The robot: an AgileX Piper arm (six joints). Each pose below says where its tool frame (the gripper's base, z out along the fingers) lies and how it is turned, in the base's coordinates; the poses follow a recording.
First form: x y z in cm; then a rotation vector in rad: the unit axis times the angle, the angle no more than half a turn.
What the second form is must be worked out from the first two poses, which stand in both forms.
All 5 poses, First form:
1: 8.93 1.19 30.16 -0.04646 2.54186 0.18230
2: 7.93 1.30 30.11 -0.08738 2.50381 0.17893
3: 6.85 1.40 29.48 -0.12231 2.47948 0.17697
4: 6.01 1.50 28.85 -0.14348 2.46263 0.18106
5: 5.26 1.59 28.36 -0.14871 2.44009 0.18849
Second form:
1:
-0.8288 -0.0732 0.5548 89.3
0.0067 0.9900 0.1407 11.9
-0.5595 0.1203 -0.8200 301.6
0 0 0 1

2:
-0.8059 -0.1047 0.5827 79.3
-0.0207 0.9886 0.1489 13.0
-0.5917 0.1079 -0.7989 301.1
0 0 0 1

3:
-0.7901 -0.1310 0.5989 68.5
-0.0447 0.9866 0.1570 14.0
-0.6114 0.0973 -0.7853 294.8
0 0 0 1

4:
-0.7790 -0.1484 0.6092 60.1
-0.0577 0.9844 0.1660 15.0
-0.6244 0.0942 -0.7754 288.5
0 0 0 1

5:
-0.7649 -0.1558 0.6250 52.6
-0.0580 0.9830 0.1741 15.9
-0.6415 0.0969 -0.7610 283.6
0 0 0 1

